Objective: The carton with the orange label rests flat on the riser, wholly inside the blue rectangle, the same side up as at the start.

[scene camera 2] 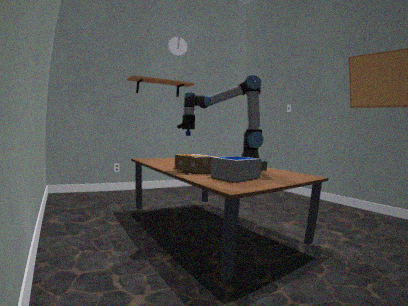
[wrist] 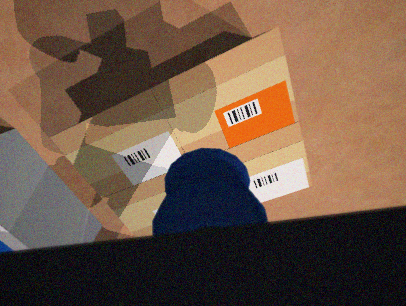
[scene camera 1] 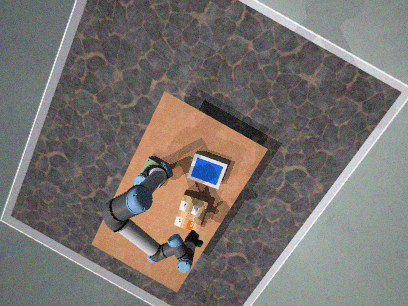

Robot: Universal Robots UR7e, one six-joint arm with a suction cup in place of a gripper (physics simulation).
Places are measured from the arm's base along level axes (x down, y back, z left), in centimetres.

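Pixels of known places: end effector, tool point: (scene camera 2: 188,135) (wrist: 207,186).
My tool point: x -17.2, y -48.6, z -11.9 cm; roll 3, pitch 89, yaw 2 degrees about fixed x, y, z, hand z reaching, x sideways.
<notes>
Ahead of a thing's pixels: the offset from my tool point to its top centre. Level surfaces: height alone.
The carton with the orange label @(dx +14.3, dy +0.1, dz -2.7 cm) (scene camera 1: 190,224) (wrist: 270,120) stands flat, label up, at a corner of a tight two-by-two block of cartons on the table. The grey riser @(dx +12.3, dy +15.9, dz +39.2 cm) (scene camera 1: 192,167) (scene camera 2: 227,171) (wrist: 45,195) stands apart from the block. Its top bears a white border and the blue rectangle @(dx +12.3, dy +15.9, dz +39.2 cm) (scene camera 1: 207,170) (scene camera 2: 239,158) (wrist: 3,247), with no carton on it. My gripper (scene camera 2: 188,133) (wrist: 207,165), a dark blue suction cup, is open and holds nothing. It hangs well above table height. In scene camera 1 the cup is hidden by the tool, beside the orange-labelled carton.
Cartons with white labels (scene camera 1: 184,205) (wrist: 147,157) touch the orange-labelled one or each other. The block and riser stand on the wooden table @(dx +24.3 cm) (scene camera 1: 155,120) (scene camera 2: 295,178), with a gap between them. The arm's base stands near one long edge. A wall shelf (scene camera 2: 160,81) hangs behind.
</notes>
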